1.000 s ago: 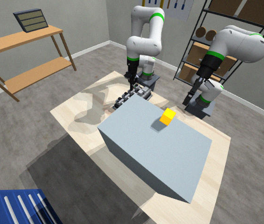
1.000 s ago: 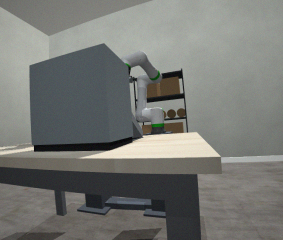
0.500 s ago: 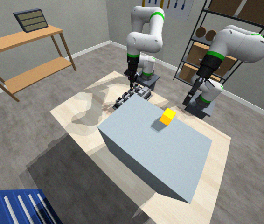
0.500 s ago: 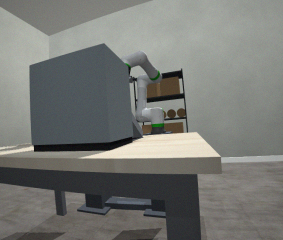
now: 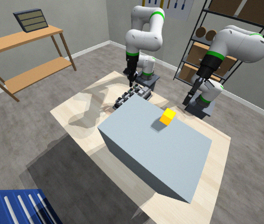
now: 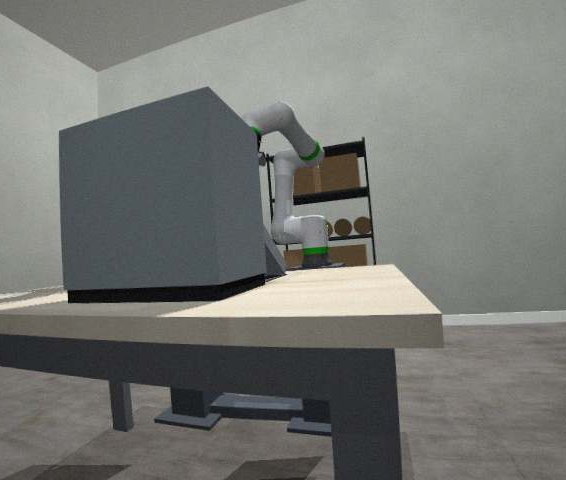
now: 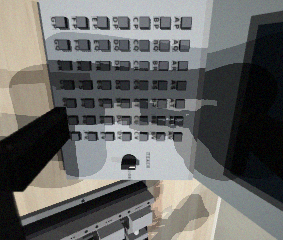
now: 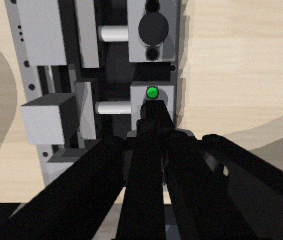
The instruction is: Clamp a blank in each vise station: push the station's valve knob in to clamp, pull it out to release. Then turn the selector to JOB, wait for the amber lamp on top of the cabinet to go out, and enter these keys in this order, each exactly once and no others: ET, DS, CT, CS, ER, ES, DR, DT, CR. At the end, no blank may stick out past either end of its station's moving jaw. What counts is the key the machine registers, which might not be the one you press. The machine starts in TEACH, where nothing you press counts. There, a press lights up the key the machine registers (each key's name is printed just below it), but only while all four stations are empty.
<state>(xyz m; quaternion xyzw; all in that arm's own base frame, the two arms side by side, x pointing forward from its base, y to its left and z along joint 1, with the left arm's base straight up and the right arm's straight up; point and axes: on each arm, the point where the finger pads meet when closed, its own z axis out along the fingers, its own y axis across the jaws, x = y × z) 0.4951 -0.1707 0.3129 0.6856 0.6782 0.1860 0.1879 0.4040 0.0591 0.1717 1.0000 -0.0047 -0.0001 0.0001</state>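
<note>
My left gripper is now 6 cm short of the selector, 17 cm to the left of it and 19 cm above it. The rest, counted from my left hand: key: 4 cm ahead, 4 cm to the right, 21 cm below; key panel: 9 cm ahead, 6 cm to the right, 23 cm below.
</note>
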